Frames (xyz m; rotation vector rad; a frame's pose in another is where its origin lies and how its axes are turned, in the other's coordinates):
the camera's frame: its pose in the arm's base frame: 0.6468 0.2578 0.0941 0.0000 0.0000 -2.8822
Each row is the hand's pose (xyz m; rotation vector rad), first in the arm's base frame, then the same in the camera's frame.
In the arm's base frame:
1: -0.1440 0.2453 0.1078 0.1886 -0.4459 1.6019
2: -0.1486 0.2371 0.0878 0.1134 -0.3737 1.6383
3: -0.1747 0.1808 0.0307 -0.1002 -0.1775 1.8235
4: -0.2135 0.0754 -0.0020 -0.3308 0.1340 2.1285
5: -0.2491 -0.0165 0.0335 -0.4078 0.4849 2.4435
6: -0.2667 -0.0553 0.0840 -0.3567 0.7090 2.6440
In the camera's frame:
1: 0.7676 -0.1908 0.0137 -0.4763 -0.1321 -1.7401
2: 0.7741 -0.1840 -0.0063 -0.3902 -0.0650 -1.7247
3: 0.8138 -0.1363 -0.0634 -0.1569 0.1177 -1.5677
4: 0.8783 -0.0444 -0.0961 0.1538 0.2721 -1.2449
5: 0.9363 0.0353 -0.0606 0.4204 0.2692 -0.8778
6: 0.9632 0.0683 -0.0101 0.5499 0.1923 -0.6385

